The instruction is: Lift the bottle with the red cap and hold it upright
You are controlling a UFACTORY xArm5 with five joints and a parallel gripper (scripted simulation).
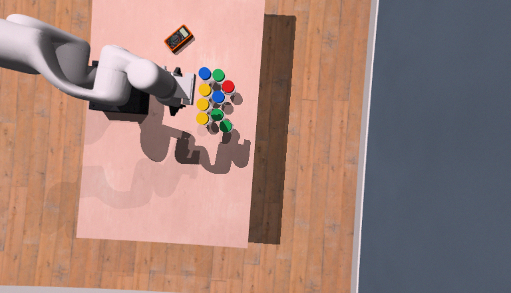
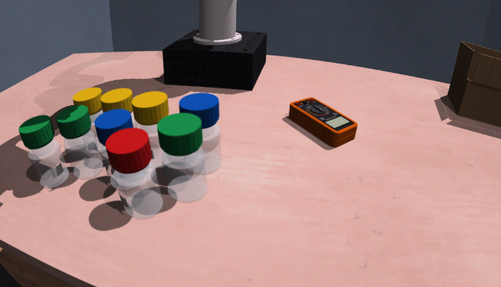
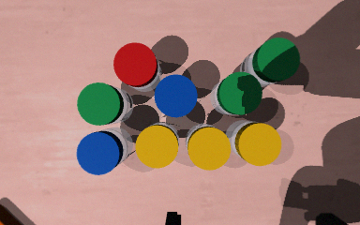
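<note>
Right now my hand is 28 cm above the red-capped bottle, 13 cm short of it and 9 cm to the right of it. The rest, counted from my hand: orange multimeter (32 cm below, 31 cm to the left, 14 cm behind).
</note>
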